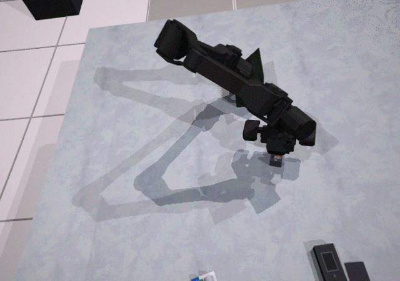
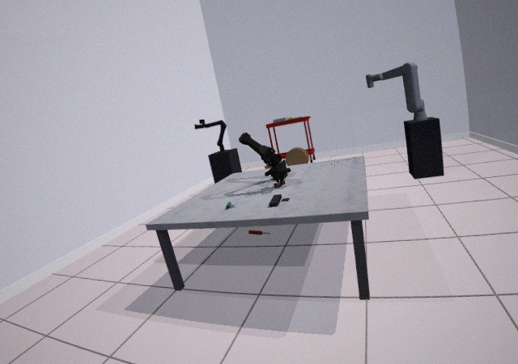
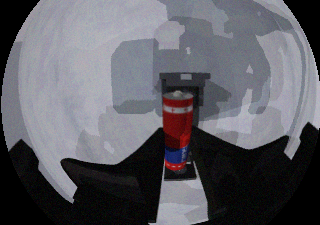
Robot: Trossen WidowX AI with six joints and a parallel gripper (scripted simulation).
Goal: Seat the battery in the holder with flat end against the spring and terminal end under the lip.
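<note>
My gripper tip is 10 mm below the battery. Also, from my gripper tip: red screwdriver 350 mm ahead, 200 mm below, 80 mm to the right; then white object 360 mm ahead, 230 mm to the right; then black flat box 350 mm ahead, 60 mm to the left.
</note>
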